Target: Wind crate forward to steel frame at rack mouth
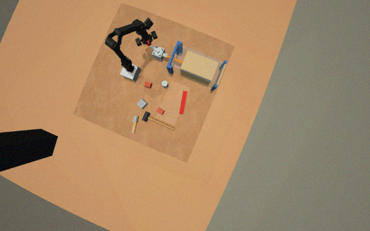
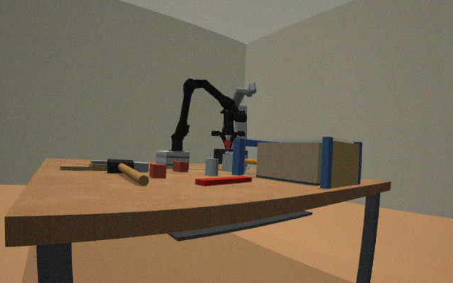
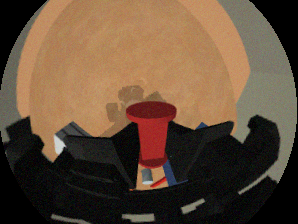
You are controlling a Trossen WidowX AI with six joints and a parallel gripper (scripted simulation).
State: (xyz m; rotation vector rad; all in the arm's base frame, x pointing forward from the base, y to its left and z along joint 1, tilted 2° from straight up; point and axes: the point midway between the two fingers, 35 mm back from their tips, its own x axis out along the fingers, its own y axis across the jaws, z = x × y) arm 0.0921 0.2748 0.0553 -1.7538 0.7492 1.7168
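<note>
Right now the winch handle is 40 mm ahead of my gripper tip, 10 mm to the right of it and 10 mm below it. Round my gripper tip: red knob: 20 mm above; clear-panelled cubby: 500 mm ahead, 40 mm to the right; grey hand winch: 80 mm ahead, 40 mm to the right, 90 mm below.
</note>
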